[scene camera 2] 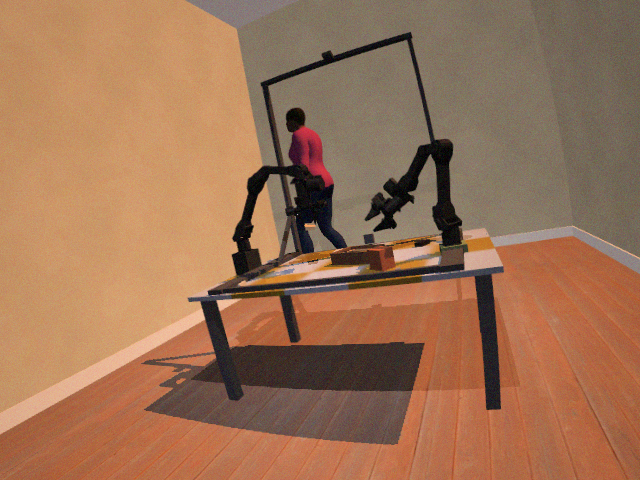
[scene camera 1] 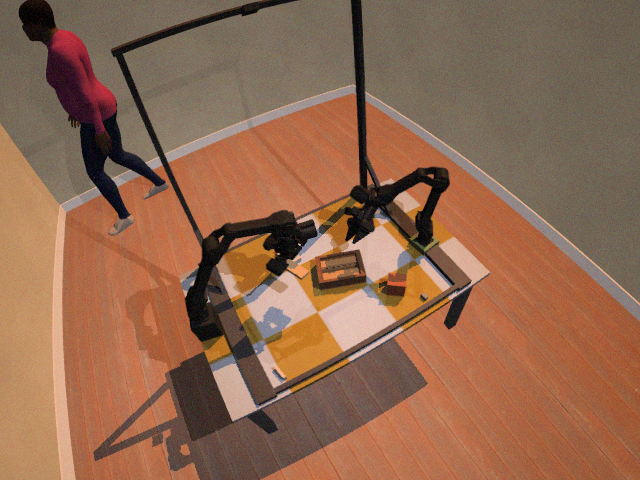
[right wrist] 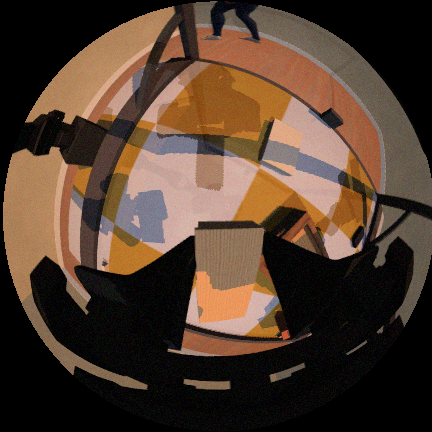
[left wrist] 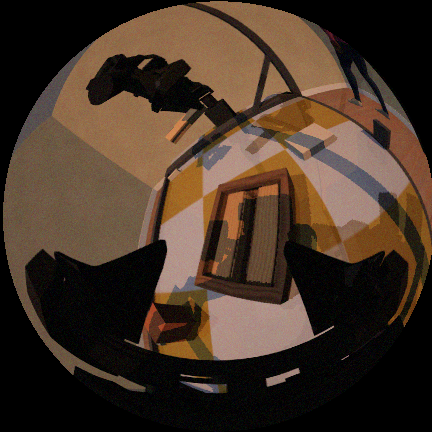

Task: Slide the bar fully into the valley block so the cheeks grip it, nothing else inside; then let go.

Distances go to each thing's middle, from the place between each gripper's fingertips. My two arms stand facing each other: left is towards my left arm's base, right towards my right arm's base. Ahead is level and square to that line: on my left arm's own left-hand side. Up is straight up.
Right now my right hand is 30 mm short of the wooden bar (right wrist: pixel 227 253) and 20 mm to the right of it.
I see the wooden bar 250 mm to the right of my left hand, 60 mm ahead of it and 40 mm above it.
